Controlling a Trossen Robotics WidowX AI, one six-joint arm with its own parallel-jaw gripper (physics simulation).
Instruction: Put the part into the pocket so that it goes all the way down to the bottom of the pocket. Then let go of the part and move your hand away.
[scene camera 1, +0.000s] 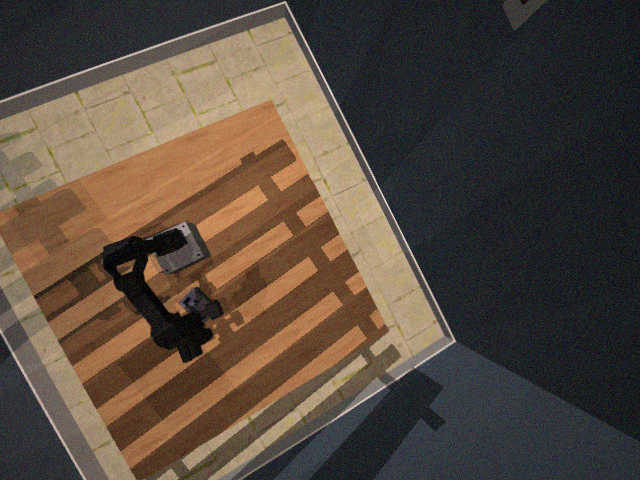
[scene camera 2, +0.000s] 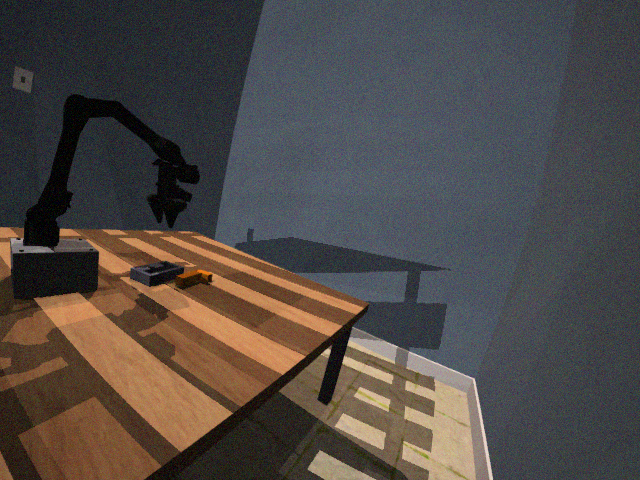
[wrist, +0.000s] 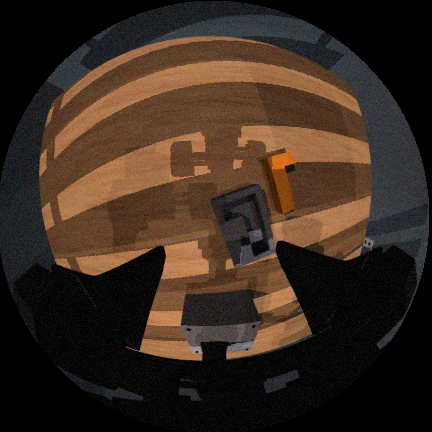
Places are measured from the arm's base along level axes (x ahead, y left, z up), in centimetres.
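Where they show: gripper, fingertip midpoint: (scene camera 1: 203, 314) (scene camera 2: 164, 225) (wrist: 221, 249); arm's base at its link origin: (scene camera 1: 176, 240) (scene camera 2: 40, 243) (wrist: 213, 346).
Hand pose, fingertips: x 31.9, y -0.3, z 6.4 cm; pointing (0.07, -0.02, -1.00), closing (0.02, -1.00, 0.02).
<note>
Things, the pixels of their top centre, and the offset from my fingertips. Level surfaces: height alone.
- orange L-shaped part at its top centre: (wrist: 288, 181) (scene camera 2: 195, 274) dx +5.8, dy -14.4, dz -13.9 cm
- dark blue-grey block with the pocket, top centre: (wrist: 247, 229) (scene camera 2: 158, 267) (scene camera 1: 197, 306) dx -3.0, dy -6.1, dz -13.3 cm
- wooden table at its surface level: dz -16.9 cm
The orange L-shaped part (scene camera 2: 191, 279) (wrist: 281, 187) lies on the table beside the pocket block, outside the pocket. It does not show in scene camera 1, where the arm covers that area. The dark blue-grey block with the pocket (scene camera 1: 206, 308) (scene camera 2: 149, 279) (wrist: 240, 193) stands on the table between the part and the arm's base. Its pocket is empty and partly shadowed. My gripper (scene camera 2: 165, 223) (wrist: 221, 249) is open and empty, well above the table, with its fingers pointing down. In the wrist view, the block shows between and beyond the fingertips, and the part lies farther out to the right.
The arm's grey base box (scene camera 1: 195, 252) (scene camera 2: 67, 271) (wrist: 220, 312) stands on the wooden table (scene camera 1: 155, 165) (scene camera 2: 248, 356), near the block. The table's edge and one leg (scene camera 2: 334, 366) show in scene camera 2. Striped shadows cross the table.
</note>
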